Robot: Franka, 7 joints.
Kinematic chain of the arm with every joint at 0, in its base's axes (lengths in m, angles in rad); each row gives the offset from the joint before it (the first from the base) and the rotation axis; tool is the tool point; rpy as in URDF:
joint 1: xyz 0 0 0.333 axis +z
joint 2: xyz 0 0 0 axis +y
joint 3: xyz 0 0 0.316 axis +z
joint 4: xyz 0.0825 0 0 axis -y
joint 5: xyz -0.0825 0 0.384 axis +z
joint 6: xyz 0 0 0 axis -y
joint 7: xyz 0.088 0 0 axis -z
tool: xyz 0 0 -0.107 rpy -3.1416 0 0
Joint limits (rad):
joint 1: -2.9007..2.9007
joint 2: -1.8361..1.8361
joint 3: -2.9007..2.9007
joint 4: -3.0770..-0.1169
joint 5: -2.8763..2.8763
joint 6: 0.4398..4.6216
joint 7: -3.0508..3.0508
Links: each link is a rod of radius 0.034 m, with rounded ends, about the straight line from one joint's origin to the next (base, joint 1, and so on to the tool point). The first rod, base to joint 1, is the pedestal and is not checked.
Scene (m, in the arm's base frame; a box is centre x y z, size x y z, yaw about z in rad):
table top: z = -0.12
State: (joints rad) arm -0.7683 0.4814 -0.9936 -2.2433 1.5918 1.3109 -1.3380
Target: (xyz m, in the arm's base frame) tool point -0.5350 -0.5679 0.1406
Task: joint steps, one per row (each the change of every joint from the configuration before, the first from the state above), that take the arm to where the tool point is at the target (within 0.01 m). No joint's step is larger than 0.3 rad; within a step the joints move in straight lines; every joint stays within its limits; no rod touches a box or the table.
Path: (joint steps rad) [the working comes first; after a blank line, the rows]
Joints at the target: 0.9107 -1.8361 -0.5162 -0.1321 2.4217 1.5166 -1.3380
Straight joint move there: clear.

1: 0.2099 -0.2897 0.0597 0.2639 0.1037 0.0257 0.0000
2: 0.2099 -0.2897 0.0596 0.2639 0.1038 0.0257 0.0000
3: 0.2098 -0.2897 0.0597 0.2639 0.1037 0.0258 0.0000
4: 0.2099 -0.2896 0.0597 0.2639 0.1037 0.0257 0.0000
5: 0.2099 -0.2897 0.0597 0.2639 0.1038 0.0257 0.0000
6: 0.2099 -0.2897 0.0596 0.2639 0.1037 0.0257 0.0000
7: 0.2099 -0.2897 0.0597 0.2639 0.1038 0.0257 0.0000
8: 0.2098 -0.2897 0.0597 0.2639 0.1037 0.0257 0.0000

